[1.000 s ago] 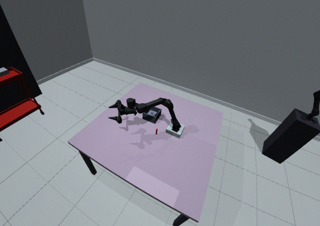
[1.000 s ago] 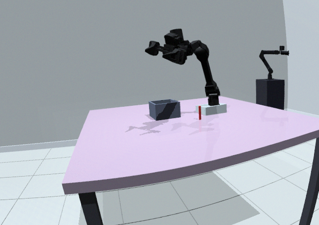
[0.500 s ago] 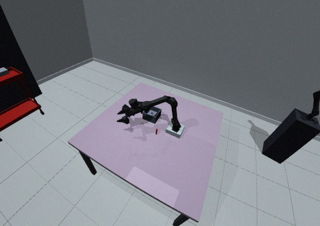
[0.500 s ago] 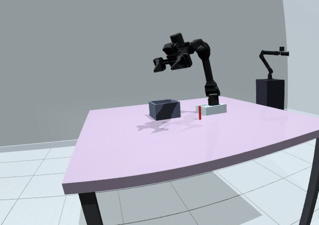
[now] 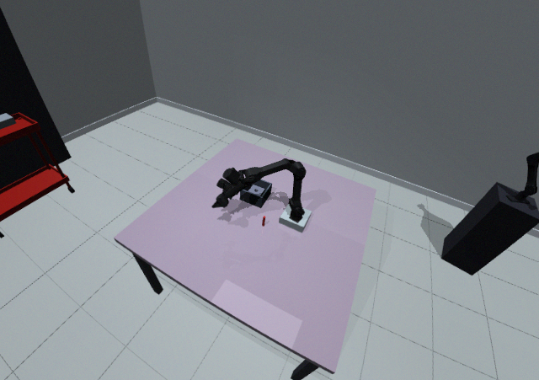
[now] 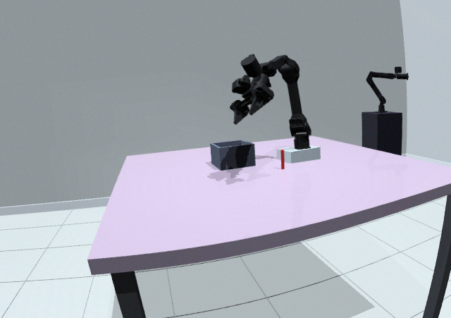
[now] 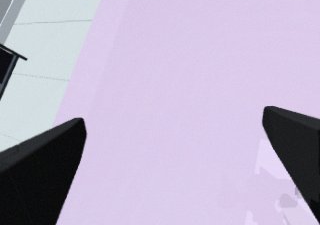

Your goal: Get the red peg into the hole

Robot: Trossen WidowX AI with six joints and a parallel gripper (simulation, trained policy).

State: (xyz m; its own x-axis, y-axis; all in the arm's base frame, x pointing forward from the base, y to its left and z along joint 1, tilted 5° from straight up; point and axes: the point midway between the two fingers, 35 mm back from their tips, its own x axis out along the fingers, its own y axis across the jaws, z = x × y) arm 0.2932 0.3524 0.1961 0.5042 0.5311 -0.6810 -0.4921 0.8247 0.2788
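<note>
Now: gripper tip 210 mm to the left of the red peg, 190 mm above it and 180 mm past it. Round my gripper tip: pale plate: 370 mm to the right, 190 mm below, 10 mm ahead; dark box: 370 mm to the right, 210 mm below, 10 mm ahead.
</note>
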